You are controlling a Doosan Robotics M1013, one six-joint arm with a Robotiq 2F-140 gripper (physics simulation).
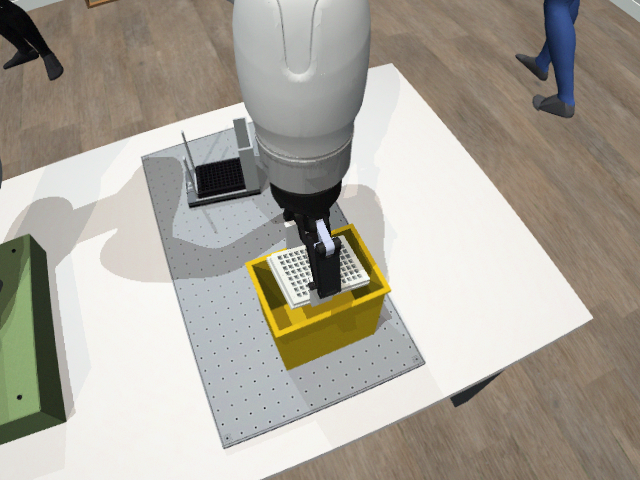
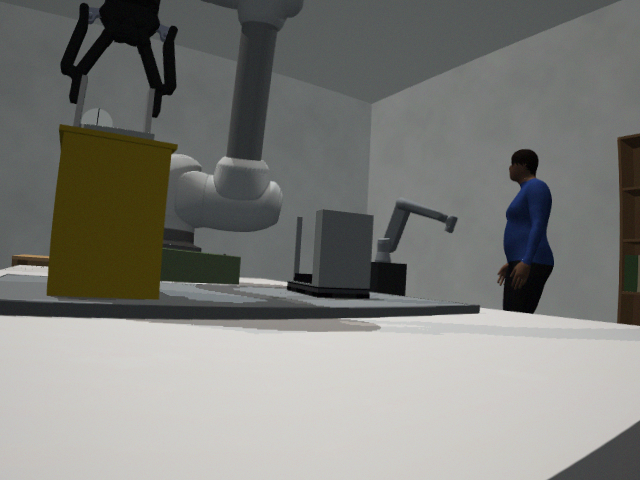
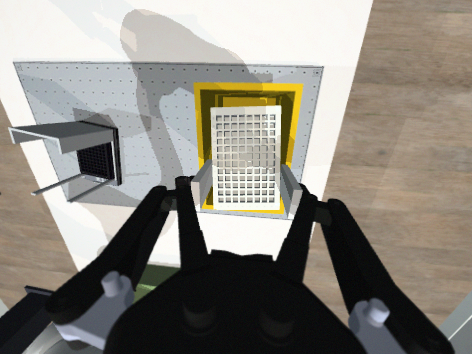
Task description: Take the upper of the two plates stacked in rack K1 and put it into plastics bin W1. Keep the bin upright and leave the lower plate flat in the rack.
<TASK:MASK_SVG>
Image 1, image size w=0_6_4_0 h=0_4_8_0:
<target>my gripper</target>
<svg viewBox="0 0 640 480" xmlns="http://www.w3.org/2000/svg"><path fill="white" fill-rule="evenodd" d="M270 182L273 198L280 208L284 208L283 218L287 221L284 223L287 250L306 245L312 273L308 283L311 306L314 307L332 300L333 294L341 292L341 240L338 237L330 237L329 209L340 195L342 180L329 189L313 194L287 192Z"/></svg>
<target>yellow bin W1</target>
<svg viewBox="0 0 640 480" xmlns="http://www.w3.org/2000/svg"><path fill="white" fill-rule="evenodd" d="M353 223L331 231L330 237L344 235L369 276L370 283L333 296L332 300L312 307L309 304L293 310L290 309L266 261L266 258L273 253L287 250L287 248L245 263L257 291L262 313L287 371L375 334L385 294L390 293L391 288Z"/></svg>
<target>white grid plate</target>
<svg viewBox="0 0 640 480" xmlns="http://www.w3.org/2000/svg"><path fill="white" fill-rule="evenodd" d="M306 245L273 253L266 258L291 310L310 304L308 283L312 273ZM344 235L338 236L341 240L341 292L333 294L332 297L370 283L369 276Z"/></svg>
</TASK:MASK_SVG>
